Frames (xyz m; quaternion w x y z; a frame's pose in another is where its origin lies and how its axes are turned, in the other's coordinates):
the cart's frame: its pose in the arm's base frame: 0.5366 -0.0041 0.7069 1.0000 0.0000 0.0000 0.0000
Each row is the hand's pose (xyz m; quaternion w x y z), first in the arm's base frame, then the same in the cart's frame.
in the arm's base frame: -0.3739 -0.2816 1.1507 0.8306 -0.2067 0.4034 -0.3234
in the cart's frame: -0.9105 -0.2775 0.4438 0.8306 -0.2067 0.4034 -0.3234
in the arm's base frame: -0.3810 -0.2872 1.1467 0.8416 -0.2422 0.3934 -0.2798
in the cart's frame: -0.9176 -0.2831 0.4398 0.8416 -0.2422 0.3934 -0.2798
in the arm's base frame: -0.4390 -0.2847 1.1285 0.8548 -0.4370 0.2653 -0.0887
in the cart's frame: -0.9756 -0.2806 0.4216 0.8548 -0.4370 0.2653 -0.0887
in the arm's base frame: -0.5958 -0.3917 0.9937 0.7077 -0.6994 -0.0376 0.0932
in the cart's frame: -1.1324 -0.3876 0.2868 0.7077 -0.6994 -0.0376 0.0932
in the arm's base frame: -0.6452 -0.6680 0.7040 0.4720 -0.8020 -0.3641 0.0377
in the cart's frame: -1.1818 -0.6639 -0.0029 0.4720 -0.8020 -0.3641 0.0377
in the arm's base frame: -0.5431 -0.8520 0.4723 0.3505 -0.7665 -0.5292 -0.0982
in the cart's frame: -1.0797 -0.8479 -0.2346 0.3505 -0.7665 -0.5292 -0.0982
